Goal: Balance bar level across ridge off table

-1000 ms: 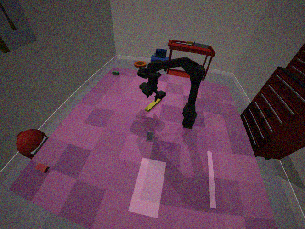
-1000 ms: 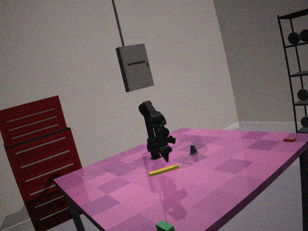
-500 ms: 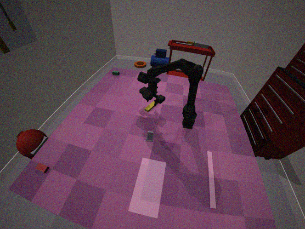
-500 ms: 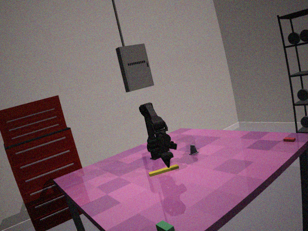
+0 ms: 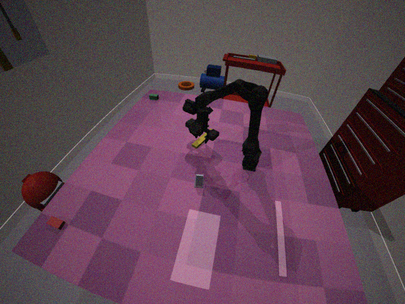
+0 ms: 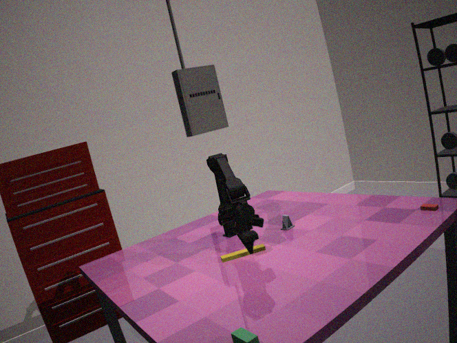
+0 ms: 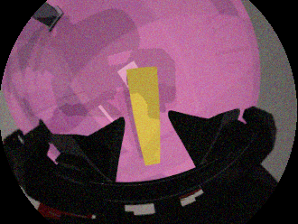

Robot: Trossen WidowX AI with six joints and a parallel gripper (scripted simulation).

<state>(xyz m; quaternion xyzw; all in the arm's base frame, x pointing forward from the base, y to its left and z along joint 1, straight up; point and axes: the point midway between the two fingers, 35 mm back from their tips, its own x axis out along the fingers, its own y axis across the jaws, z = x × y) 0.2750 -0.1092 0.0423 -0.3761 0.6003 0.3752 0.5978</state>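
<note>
Now: the yellow bar 20 mm to the right of my gripper tip and 10 mm behind it. Also, from my gripper tip: red block: 610 mm to the left, 470 mm ahead; green block: 470 mm ahead, 390 mm to the right, 10 mm above.
</note>
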